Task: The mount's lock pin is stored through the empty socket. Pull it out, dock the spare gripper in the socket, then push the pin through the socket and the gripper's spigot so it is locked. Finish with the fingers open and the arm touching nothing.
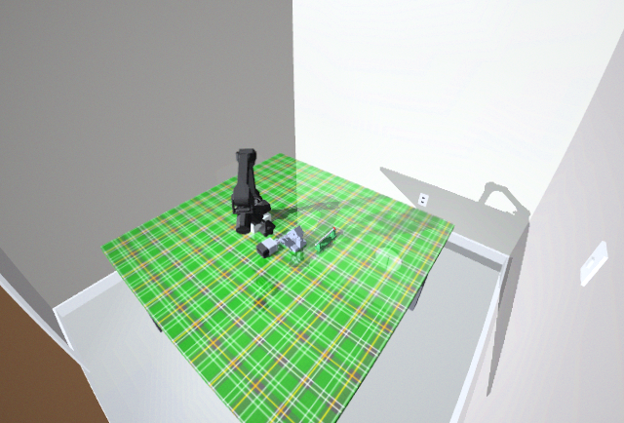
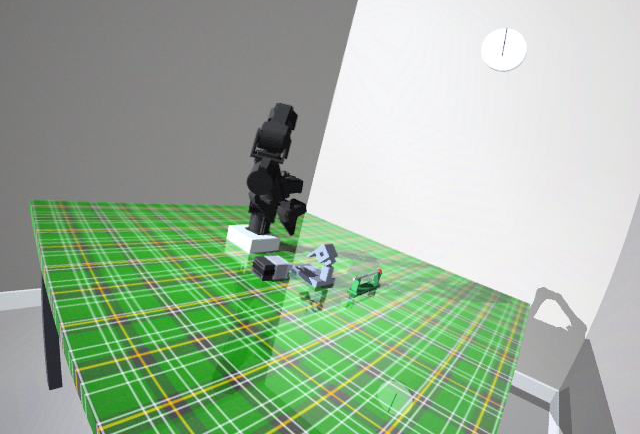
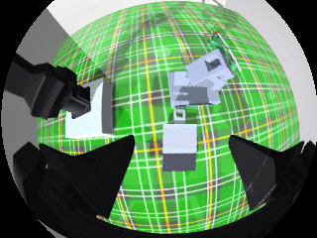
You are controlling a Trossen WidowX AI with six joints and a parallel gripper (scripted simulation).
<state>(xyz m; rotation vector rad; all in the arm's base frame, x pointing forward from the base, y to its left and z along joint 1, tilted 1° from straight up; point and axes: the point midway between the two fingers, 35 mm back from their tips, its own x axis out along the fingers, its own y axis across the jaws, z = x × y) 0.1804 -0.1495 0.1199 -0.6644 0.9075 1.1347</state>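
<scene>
The spare gripper lies 110 mm below my gripper tip. From my gripper tip the other things lie so: light grey mount 90 mm ahead, 90 mm to the left, 80 mm below; then green u-shaped cradle 210 mm ahead, 180 mm to the left, 110 mm below.
</scene>
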